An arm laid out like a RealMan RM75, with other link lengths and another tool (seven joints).
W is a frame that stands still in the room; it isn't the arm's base.
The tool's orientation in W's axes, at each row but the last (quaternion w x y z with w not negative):
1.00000 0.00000 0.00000 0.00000
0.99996 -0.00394 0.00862 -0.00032
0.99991 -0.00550 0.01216 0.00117
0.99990 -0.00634 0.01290 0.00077
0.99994 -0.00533 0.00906 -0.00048
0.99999 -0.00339 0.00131 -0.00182
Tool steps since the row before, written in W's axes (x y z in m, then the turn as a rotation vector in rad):
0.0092 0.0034 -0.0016 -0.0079 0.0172 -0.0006
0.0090 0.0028 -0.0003 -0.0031 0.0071 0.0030
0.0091 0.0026 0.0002 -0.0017 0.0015 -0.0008
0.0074 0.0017 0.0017 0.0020 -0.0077 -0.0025
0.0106 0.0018 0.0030 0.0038 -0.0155 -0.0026
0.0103 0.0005 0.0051 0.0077 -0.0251 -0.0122
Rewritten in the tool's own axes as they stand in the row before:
0.0092 0.0034 -0.0016 -0.0079 0.0172 -0.0006
0.0090 0.0028 -0.0001 -0.0032 0.0071 0.0030
0.0091 0.0026 0.0004 -0.0017 0.0015 -0.0008
0.0074 0.0017 0.0019 0.0021 -0.0077 -0.0025
0.0105 0.0018 0.0032 0.0039 -0.0155 -0.0027
0.0103 0.0005 0.0051 0.0078 -0.0250 -0.0123

